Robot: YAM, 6 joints.
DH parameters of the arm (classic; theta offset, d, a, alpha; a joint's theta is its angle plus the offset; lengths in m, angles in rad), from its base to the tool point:
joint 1: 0 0.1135 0.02 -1.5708
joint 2: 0 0 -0.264 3.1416
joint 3: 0.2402 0 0.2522 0
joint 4: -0.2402 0 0.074 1.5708
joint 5: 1.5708 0 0 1.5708
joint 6: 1.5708 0.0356 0 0
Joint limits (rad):
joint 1: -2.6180..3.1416
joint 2: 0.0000..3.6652
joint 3: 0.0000..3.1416
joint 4: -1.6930..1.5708
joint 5: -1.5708..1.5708
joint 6: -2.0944..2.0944
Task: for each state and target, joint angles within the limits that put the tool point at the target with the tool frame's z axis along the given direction. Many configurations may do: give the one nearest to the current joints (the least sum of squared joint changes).
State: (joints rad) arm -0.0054 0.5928 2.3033 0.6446 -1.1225 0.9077
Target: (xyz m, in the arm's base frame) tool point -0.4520 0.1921 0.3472 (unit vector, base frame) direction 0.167 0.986 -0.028
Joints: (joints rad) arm -0.3303 0.2541 2.3553 1.2117 -1.4059 0.9077
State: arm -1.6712 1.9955 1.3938 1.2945 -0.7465 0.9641
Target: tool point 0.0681 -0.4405 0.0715 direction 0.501 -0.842 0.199
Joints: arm -1.4490 2.4865 1.1356 1.5692 -0.4061 0.9641
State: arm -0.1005 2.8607 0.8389 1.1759 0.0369 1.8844
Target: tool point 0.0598 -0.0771 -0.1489 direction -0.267 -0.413 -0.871
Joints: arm -0.7330 3.1441 0.4344 1.2280 0.5069 1.8844
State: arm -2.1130 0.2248 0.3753 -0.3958 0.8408 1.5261
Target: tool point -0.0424 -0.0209 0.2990 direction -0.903 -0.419 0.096
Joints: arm -2.6133 0.0022 0.5254 -0.4266 0.0934 1.5261
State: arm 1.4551 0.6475 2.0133 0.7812 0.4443 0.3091
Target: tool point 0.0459 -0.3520 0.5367 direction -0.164 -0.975 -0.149
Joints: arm 1.7324 0.9730 2.7986 1.4739 -0.3245 0.3091
